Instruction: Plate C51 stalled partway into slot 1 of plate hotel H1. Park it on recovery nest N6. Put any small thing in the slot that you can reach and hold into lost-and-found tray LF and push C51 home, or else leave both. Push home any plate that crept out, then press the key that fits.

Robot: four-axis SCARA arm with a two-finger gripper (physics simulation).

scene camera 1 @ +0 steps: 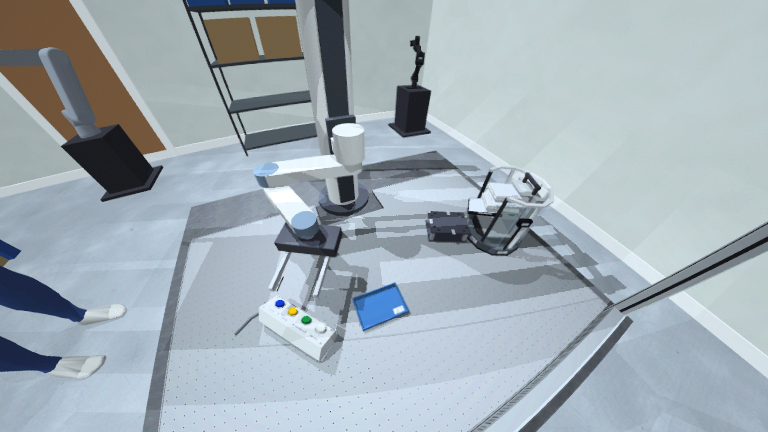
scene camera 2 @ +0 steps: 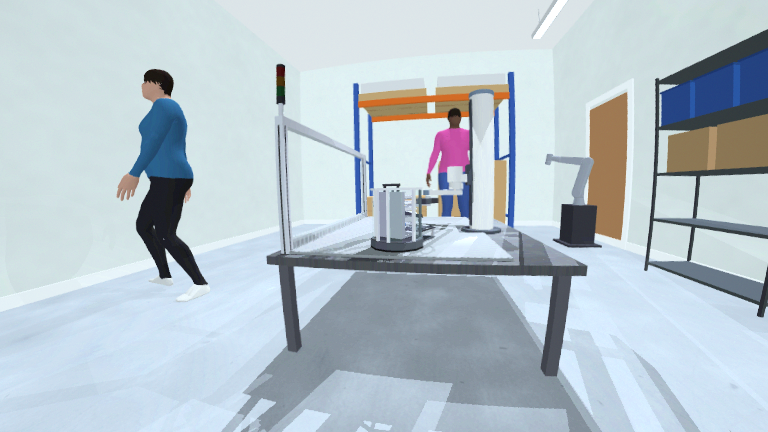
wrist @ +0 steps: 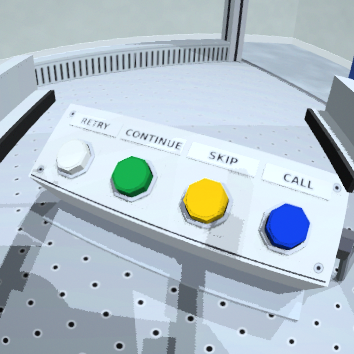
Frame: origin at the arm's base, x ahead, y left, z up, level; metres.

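Where they show: gripper, fingertip midpoint: (scene camera 1: 293, 293) (wrist: 179, 78); arm's base at its link origin: (scene camera 1: 344, 197) (scene camera 2: 481, 230).
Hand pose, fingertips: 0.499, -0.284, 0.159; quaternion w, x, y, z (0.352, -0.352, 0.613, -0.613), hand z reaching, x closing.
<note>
Things, the pixels of their top centre, and the offset from my fingertips, as dx, dy, dz. "spot": a spot on its surface instead.
- key box at its top centre: (wrist: 183, 144) (scene camera 1: 292, 321) +0.046, -0.030, -0.062
- white RETRY key at its top centre: (wrist: 71, 144) (scene camera 1: 319, 328) +0.089, +0.035, -0.071
- green CONTINUE key at its top centre: (wrist: 131, 163) (scene camera 1: 305, 319) +0.051, +0.003, -0.071
- yellow SKIP key at its top centre: (wrist: 207, 187) (scene camera 1: 291, 310) +0.012, -0.028, -0.071
- blue CALL key at its top centre: (wrist: 292, 213) (scene camera 1: 278, 302) -0.027, -0.060, -0.071
- blue tray at its top centre: (scene camera 1: 380, 304) +0.075, +0.224, -0.129
- round plate hotel at its top centre: (scene camera 1: 523, 179) (scene camera 2: 396, 183) -0.007, +0.806, +0.148
- dark block at its top centre: (scene camera 1: 449, 220) (scene camera 2: 419, 225) -0.103, +0.619, -0.076
- cable at a spot on its surface: (scene camera 1: 245, 324) spot: -0.031, -0.186, -0.141
My gripper (scene camera 1: 295, 291) (wrist: 179, 78) is open and empty, its two fingers wide apart above the key box (scene camera 1: 290, 329) (wrist: 165, 220). The box has a white RETRY key (scene camera 1: 320, 327) (wrist: 73, 157), a green CONTINUE key (scene camera 1: 306, 320) (wrist: 132, 176), a yellow SKIP key (scene camera 1: 292, 311) (wrist: 205, 201) and a blue CALL key (scene camera 1: 279, 303) (wrist: 287, 226). A blue tray (scene camera 1: 375, 306) with a small white patch lies beside the box. The round plate hotel (scene camera 1: 494, 220) (scene camera 2: 397, 245) holds pale plates; their labels and slot contents are too small to tell.
A dark block (scene camera 1: 448, 226) stands beside the hotel. A cable (scene camera 1: 245, 324) leaves the key box. The arm's column (scene camera 2: 481, 161) rises behind the table (scene camera 2: 429, 264). A guard frame (scene camera 2: 284, 188) with a signal tower (scene camera 2: 280, 84) stands at one edge. Two people stand beyond the table.
</note>
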